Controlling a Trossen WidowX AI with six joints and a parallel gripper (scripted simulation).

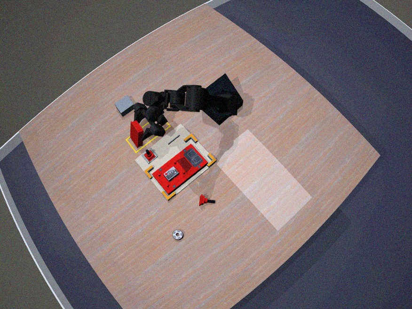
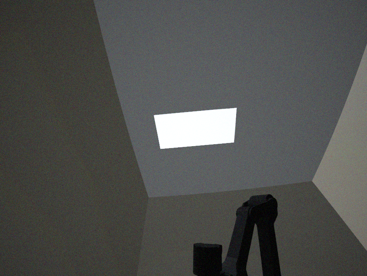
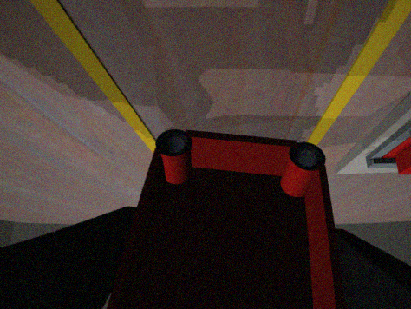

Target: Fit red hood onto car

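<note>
Now: the red hood 10 mm ahead of my gripper tip and 10 mm above it. The rest, counted from my gripper tip: grey engine block (230 mm to the left, 20 mm below).
</note>
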